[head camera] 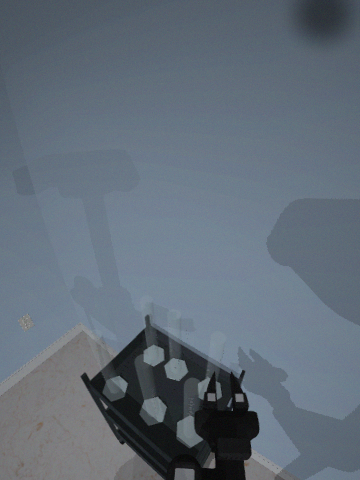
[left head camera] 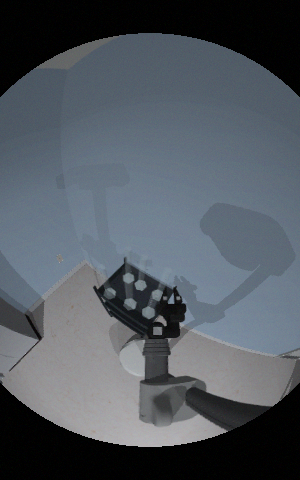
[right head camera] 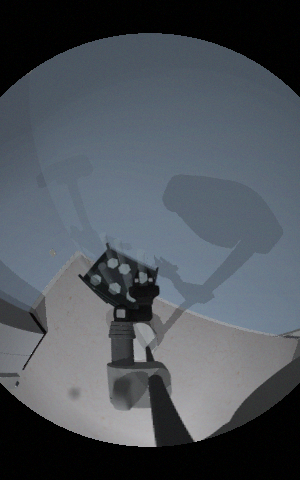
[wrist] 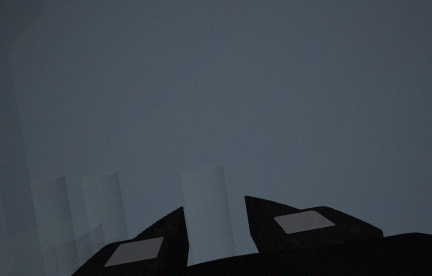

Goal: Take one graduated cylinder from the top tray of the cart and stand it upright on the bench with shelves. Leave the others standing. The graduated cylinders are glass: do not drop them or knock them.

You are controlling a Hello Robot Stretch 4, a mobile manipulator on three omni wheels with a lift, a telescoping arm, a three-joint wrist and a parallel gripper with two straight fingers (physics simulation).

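Places are measured from the robot's base along level axes (x right, y ahead, z up), in metres.
Pixels of known places: gripper, between the fingertips: [head camera: 222, 373] [left head camera: 169, 287] [right head camera: 142, 268] [wrist: 216, 220]; robot's base, origin of its link: [left head camera: 140, 356] [right head camera: 137, 339].
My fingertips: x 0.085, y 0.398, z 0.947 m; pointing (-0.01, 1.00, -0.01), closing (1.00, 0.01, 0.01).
Note:
Ahead of a thing's pixels: the offset from my fingertips to its top centre. "*": to the spot under its first point. Level surfaces: height alone.
The cart's dark top tray @[dz -0.313 m] [head camera: 131, 369] [left head camera: 142, 296] [right head camera: 129, 280] holds several upright clear graduated cylinders with pale hexagonal feet. The nearest cylinder to the fingers [head camera: 216, 350] [wrist: 206, 212] stands at the tray's right back corner. Its top shows between the fingertips in the wrist view, not clamped. Two more cylinders show at the left there, one of them @[dy +0.224, dx -0.237, dz +0.023 m] [wrist: 52, 210] farthest left. My gripper [head camera: 223, 375] [left head camera: 170, 290] [right head camera: 143, 276] [wrist: 216, 220] is open, over the tray's right end. Its body partly hides the tray's right front corner. The bench with shelves cannot be made out for certain.
A pale box-like piece of furniture @[* dy -0.730, dx -1.367, dz -0.635 m] [left head camera: 14, 347] [right head camera: 17, 347] with a dark edge stands at the left. A pale round object [left head camera: 132, 357] [right head camera: 145, 335] lies below the arm beside the cart. The tray's corner posts [head camera: 147, 321] rise above its rim. Shadows of the robot fall across the blue surface.

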